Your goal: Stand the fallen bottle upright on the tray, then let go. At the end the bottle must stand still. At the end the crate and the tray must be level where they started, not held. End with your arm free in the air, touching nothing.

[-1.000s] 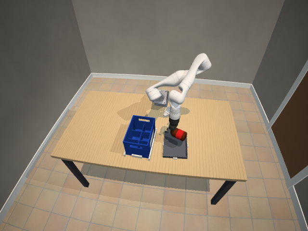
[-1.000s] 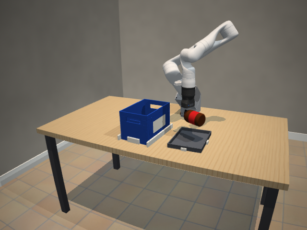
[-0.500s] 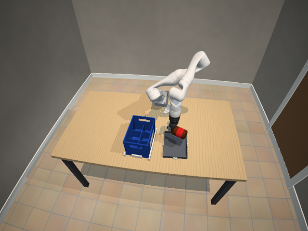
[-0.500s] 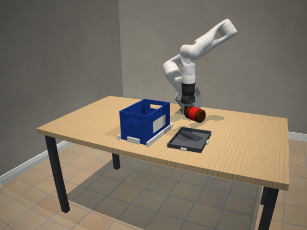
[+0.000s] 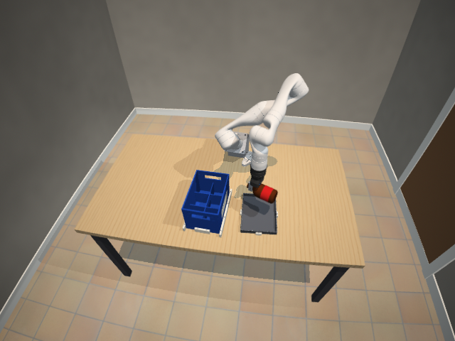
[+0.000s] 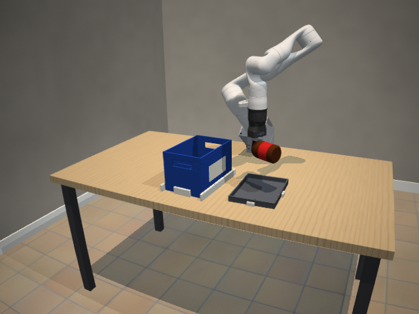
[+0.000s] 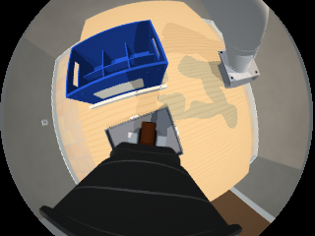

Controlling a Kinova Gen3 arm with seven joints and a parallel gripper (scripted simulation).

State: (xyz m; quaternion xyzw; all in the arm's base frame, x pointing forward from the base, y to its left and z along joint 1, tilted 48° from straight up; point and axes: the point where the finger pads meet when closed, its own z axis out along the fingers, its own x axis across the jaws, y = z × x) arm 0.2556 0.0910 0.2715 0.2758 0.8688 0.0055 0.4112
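Now: hand 4 cm short of the brown bottle, 4 cm to the right of it and 1 cm above it. From my hand the other things lie so: blue crate (3 cm behind, 23 cm to the right, 11 cm below); then dark grey tray (5 cm ahead, 4 cm to the left, 18 cm below).
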